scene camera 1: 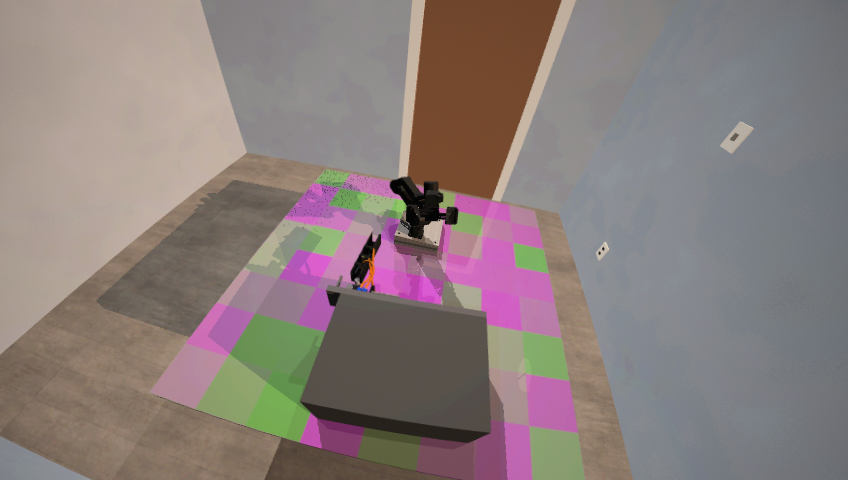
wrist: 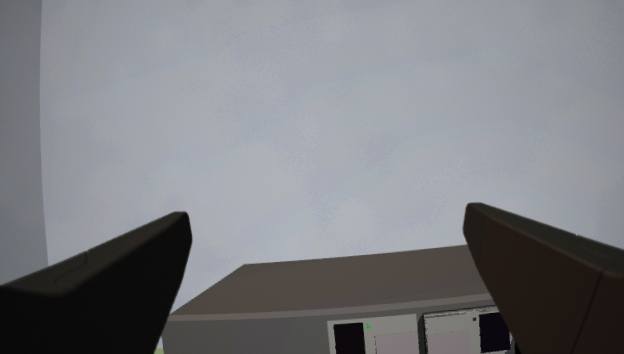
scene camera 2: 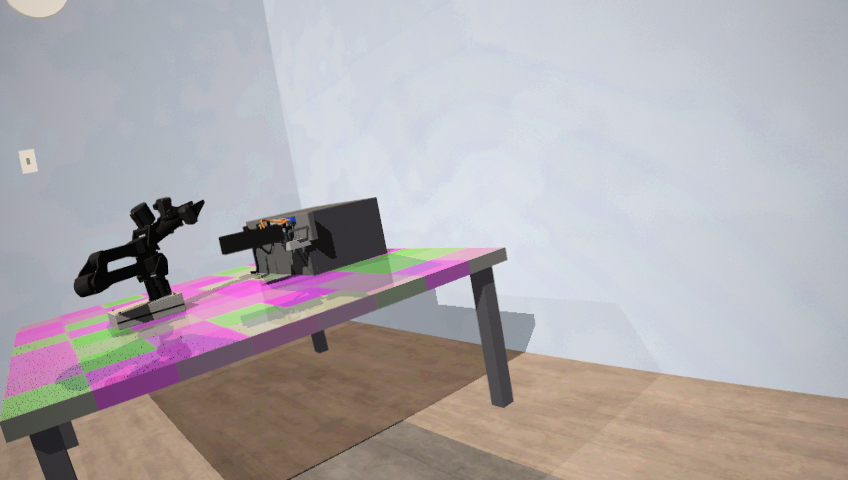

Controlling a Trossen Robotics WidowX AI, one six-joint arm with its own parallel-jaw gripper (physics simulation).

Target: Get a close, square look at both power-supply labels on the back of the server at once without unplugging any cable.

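Where they show: gripper, between the fingertips: (scene camera 1: 433, 221) (wrist: 328, 222) (scene camera 2: 198, 201); arm's base, origin of its link: (scene camera 1: 416, 233) (scene camera 2: 160, 297).
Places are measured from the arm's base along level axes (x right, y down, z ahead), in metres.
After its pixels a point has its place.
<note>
The grey server (scene camera 1: 398, 362) @(x -0.070, y -0.158, z 0.641 m) (scene camera 2: 351, 237) @(x 0.135, y -0.041, z 0.643 m) (wrist: 325, 285) @(x -0.132, y -0.158, z 0.564 m) stands on the table. In the wrist view, its back edge runs low across the picture. Two light power-supply faces show at the bottom, cut off by the picture's edge. The left label (wrist: 397, 344) @(x -0.050, y -0.124, z 0.451 m) and right label (wrist: 448, 343) @(x -0.003, y -0.124, z 0.444 m) are pale blank-looking patches; their lower parts are out of view. A green light (wrist: 368, 326) @(x -0.076, y -0.144, z 0.450 m) shows on the left unit. My gripper (scene camera 2: 199, 209) @(x -0.073, y -0.267, z 0.207 m) (wrist: 328, 222) @(x -0.073, y -0.267, z 0.207 m) is open and empty, raised apart from the server's back; its right finger covers part of the right unit.
A black cable arm (scene camera 1: 364, 258) @(x 0.126, y -0.150, z 0.331 m) (scene camera 2: 249, 240) @(x 0.149, y -0.114, z 0.276 m) juts from the server's back, with orange cables (scene camera 1: 370, 267) @(x 0.099, y -0.134, z 0.350 m) and a blue connector (scene camera 1: 361, 289) @(x 0.094, y -0.149, z 0.451 m) (scene camera 2: 291, 219) @(x 0.106, y -0.146, z 0.449 m). My arm's base (scene camera 1: 416, 240) @(x -0.012, y -0.002, z 0.048 m) (scene camera 2: 148, 310) @(x 0.092, y 0.017, z -0.058 m) sits on the checkered table (scene camera 1: 279, 339) @(x 0.345, y 0.048, z 0.597 m) (scene camera 2: 315, 321) @(x 0.646, y 0.063, z 0.205 m). Walls surround it.
</note>
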